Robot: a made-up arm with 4 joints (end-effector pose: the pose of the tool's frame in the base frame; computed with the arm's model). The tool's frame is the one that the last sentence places. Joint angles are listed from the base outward.
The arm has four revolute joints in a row. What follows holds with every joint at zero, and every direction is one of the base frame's.
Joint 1 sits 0.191 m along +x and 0.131 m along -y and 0.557 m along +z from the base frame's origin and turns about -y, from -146.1 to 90.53 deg.
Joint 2 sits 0.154 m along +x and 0.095 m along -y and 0.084 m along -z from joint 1 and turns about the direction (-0.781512, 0.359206, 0.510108), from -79.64 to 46.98 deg.
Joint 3 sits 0.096 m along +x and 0.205 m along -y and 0.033 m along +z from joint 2 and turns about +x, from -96.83 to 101.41 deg.
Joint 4 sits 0.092 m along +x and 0.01 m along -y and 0.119 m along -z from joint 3 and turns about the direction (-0.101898, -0.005, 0.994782), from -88.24 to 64.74 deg.
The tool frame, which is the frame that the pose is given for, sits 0.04 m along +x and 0.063 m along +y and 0.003 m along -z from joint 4; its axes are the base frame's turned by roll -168.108, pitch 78.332 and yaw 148.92 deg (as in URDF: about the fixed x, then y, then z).
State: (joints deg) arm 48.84 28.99 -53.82 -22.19
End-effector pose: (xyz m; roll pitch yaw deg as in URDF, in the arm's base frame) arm 0.5691 -0.4506 0.8404 9.77 16.00 -72.09
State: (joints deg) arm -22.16 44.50 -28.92 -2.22
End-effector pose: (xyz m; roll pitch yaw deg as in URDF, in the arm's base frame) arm 0.5476 -0.3855 0.2633 -99.19 23.26 -107.89
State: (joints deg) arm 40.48 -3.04 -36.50 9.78
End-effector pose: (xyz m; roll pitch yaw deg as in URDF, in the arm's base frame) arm 0.5934 -0.4585 0.6500 -1.13 49.82 -50.55
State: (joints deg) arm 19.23 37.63 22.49 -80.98
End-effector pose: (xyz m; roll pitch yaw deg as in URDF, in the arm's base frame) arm 0.6663 -0.3686 0.5597 158.19 77.95 50.24
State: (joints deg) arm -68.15 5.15 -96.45 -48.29
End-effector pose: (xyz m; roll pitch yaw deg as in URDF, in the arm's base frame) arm 0.3270 -0.5334 0.1464 -69.53 3.76 -94.38
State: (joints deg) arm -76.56 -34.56 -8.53 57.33
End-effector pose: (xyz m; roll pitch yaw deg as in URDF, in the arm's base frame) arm 0.0319 -0.3786 0.2223 -178.16 16.67 170.02
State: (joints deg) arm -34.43 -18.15 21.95 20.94
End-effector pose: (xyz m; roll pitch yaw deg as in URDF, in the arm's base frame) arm 0.3934 -0.3430 0.2396 166.58 40.79 127.85
